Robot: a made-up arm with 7 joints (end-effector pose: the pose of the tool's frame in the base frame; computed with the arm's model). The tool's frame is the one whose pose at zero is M. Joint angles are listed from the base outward.
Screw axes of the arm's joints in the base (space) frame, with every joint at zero. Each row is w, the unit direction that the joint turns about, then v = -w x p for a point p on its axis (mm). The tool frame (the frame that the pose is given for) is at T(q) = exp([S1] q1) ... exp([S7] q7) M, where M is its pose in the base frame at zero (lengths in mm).
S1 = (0, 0, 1, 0.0, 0.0, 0.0)
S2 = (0, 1, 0, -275.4, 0.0, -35.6)
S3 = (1, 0, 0, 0.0, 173.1, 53.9)
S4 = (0, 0, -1, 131.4, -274.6, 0.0)
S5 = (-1, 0, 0, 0.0, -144.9, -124.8)
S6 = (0, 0, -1, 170.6, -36.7, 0.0)
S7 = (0, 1, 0, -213.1, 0.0, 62.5)
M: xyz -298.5 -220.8 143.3 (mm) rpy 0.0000 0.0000 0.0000 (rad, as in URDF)
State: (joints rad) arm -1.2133 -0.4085 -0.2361 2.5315 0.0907 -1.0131 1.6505
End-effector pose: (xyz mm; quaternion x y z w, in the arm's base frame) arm -428.4 500.3 411.5 0.6741 0.0061 -0.6914 0.2597
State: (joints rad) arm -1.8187 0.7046 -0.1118 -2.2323 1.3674 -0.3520 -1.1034
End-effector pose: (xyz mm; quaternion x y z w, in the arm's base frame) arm 299.9 177.6 282.7 -0.1646 -0.5968 0.4033 0.6738
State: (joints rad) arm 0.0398 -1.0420 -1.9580 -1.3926 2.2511 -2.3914 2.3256
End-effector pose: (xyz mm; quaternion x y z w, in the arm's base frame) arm -262.7 -453.7 -52.1 -0.1665 -0.0291 0.3308 0.9284
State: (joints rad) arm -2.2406 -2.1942 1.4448 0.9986 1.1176 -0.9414 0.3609
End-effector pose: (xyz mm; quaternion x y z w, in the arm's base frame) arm -449.8 15.9 278.5 -0.4780 -0.0508 -0.5287 0.6995
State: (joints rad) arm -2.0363 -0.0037 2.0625 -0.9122 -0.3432 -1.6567 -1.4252
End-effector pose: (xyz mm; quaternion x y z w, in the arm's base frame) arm 180.7 183.8 527.8 0.2700 0.7833 -0.5281 0.1864
